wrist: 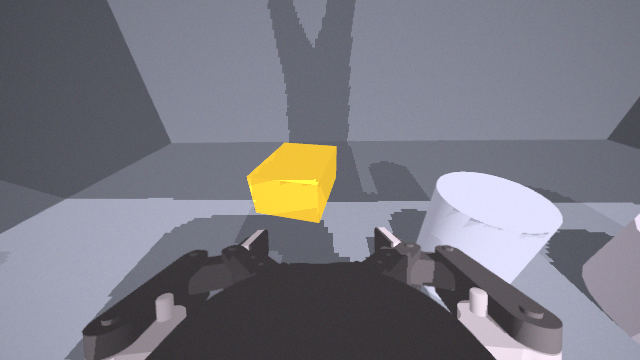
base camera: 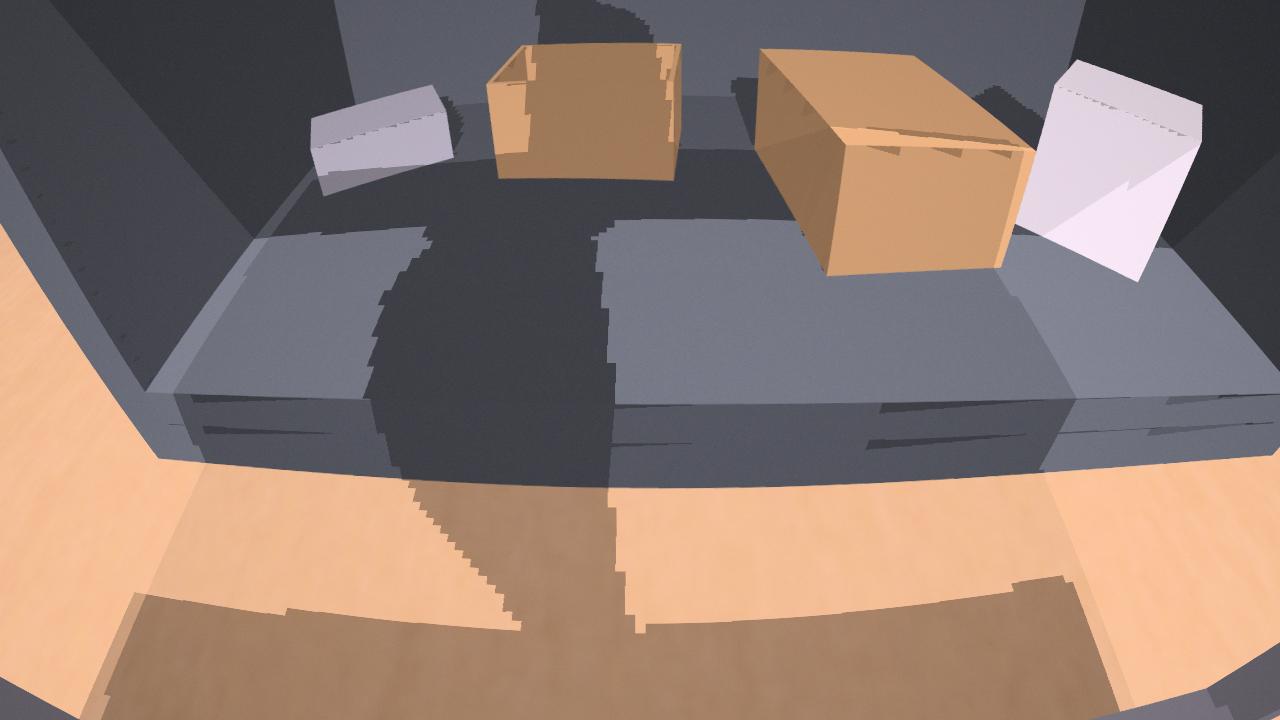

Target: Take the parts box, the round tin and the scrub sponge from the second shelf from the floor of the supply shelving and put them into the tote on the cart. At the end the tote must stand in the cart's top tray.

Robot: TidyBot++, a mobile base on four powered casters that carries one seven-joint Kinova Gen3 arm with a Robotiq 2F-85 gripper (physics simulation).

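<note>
A yellow block, which looks like the scrub sponge, lies on a grey shelf in the wrist view, beyond the fingers and slightly left of centre. A pale upright cylinder, possibly the round tin, stands right of the yellow block, close beside the right finger in that view. My gripper is open with nothing between its fingertips, and points towards the shelf's back wall. I cannot identify the parts box. The tote and cart do not show in either view.
Part of a pale rounded thing shows at the wrist view's right edge. In the base view, a low shelf holds an open orange box, a closed orange box, a pale box and a small grey-lilac block. Side panels flank it.
</note>
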